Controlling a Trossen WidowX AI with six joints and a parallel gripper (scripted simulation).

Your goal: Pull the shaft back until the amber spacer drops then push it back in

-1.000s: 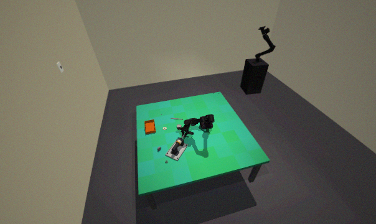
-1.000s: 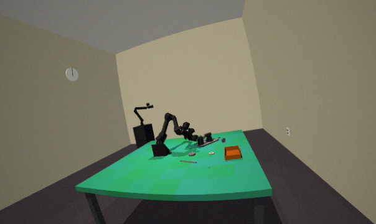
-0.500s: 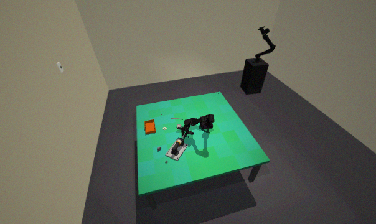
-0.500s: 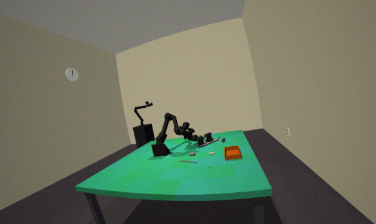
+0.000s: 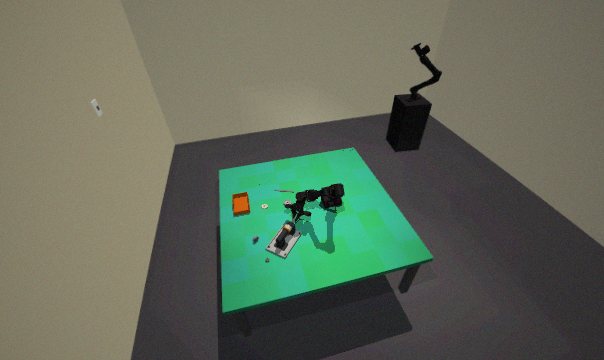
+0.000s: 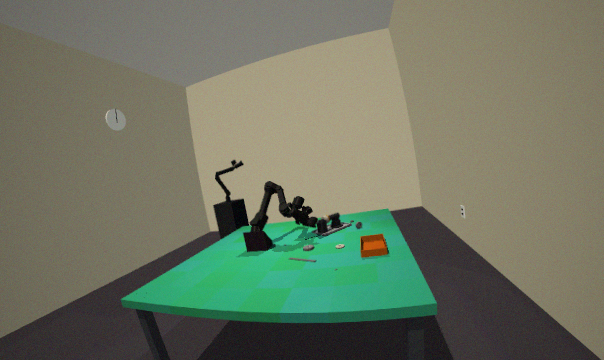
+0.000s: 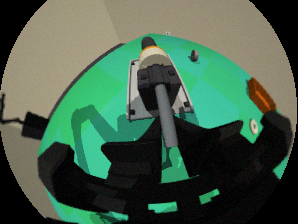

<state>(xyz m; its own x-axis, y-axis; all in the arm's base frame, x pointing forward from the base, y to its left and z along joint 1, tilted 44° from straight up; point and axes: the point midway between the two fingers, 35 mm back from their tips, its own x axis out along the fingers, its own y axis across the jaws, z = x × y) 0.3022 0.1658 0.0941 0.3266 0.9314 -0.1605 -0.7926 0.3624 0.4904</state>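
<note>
My gripper tip is 40 mm to the right of the grey shaft, 30 mm short of it and 20 mm below it. Round my gripper tip: pale washer: 240 mm to the right, 200 mm ahead, 50 mm below; then grey disc: 240 mm to the right, 50 mm below, 20 mm ahead; then orange tray: 380 mm ahead, 290 mm to the right, 50 mm below.
</note>
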